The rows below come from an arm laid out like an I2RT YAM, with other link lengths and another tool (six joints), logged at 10 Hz.
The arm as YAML. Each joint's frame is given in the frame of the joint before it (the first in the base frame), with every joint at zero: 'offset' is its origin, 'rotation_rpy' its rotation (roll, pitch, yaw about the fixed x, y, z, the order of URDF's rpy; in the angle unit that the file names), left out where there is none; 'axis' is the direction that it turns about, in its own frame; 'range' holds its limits. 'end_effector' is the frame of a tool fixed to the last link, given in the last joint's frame.
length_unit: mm
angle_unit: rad
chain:
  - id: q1
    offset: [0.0, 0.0, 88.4]
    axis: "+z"
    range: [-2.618, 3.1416]
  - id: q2
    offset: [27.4, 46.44, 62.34]
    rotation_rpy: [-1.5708, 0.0, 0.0]
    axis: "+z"
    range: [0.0, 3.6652]
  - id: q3
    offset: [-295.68, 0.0, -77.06]
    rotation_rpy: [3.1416, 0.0, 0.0]
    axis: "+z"
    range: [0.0, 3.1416]
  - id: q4
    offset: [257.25, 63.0, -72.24]
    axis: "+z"
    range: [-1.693, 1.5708]
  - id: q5
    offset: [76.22, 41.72, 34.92]
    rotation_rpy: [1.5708, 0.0, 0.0]
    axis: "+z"
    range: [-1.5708, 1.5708]
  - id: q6
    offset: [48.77, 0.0, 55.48]
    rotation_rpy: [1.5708, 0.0, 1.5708]
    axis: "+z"
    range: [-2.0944, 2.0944]
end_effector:
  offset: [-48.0, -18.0, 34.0]
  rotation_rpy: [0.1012, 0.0, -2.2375]
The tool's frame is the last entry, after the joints.
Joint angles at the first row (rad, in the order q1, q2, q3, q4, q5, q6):
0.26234, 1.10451, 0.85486, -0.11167, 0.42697, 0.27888
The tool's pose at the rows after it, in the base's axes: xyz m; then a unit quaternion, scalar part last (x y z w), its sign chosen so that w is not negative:
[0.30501 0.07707 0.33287 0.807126 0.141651 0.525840 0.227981]
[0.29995 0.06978 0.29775 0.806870 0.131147 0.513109 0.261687]
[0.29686 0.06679 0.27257 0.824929 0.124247 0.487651 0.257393]
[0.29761 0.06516 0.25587 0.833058 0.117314 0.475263 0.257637]
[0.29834 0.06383 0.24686 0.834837 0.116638 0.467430 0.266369]
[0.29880 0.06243 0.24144 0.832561 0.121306 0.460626 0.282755]
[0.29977 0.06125 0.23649 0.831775 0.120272 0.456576 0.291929]
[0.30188 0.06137 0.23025 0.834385 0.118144 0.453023 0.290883]
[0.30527 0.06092 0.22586 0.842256 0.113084 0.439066 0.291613]
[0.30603 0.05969 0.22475 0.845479 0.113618 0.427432 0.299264]
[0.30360 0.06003 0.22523 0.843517 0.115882 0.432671 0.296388]
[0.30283 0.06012 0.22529 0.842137 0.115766 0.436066 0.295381]
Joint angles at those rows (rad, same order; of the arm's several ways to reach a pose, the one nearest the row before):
0.24698, 1.07996, 0.70420, 0.03130, 0.54340, 0.23937
0.24701, 1.08401, 0.57625, 0.16028, 0.61313, 0.21327
0.24699, 1.10602, 0.52812, 0.15251, 0.62467, 0.25912
0.24695, 1.13954, 0.49546, 0.18147, 0.63706, 0.28464
0.24697, 1.16068, 0.47729, 0.20810, 0.65460, 0.27982
0.24697, 1.17325, 0.46430, 0.23581, 0.67845, 0.25028
0.24696, 1.18916, 0.45332, 0.26174, 0.69597, 0.24083
0.24696, 1.21493, 0.44647, 0.28183, 0.69788, 0.25097
0.24841, 1.24077, 0.46430, 0.24771, 0.71039, 0.27691
0.24852, 1.24563, 0.47705, 0.21633, 0.72629, 0.27640
0.24853, 1.23345, 0.46526, 0.22886, 0.71747, 0.27044
0.24851, 1.23017, 0.45871, 0.24041, 0.71484, 0.26846

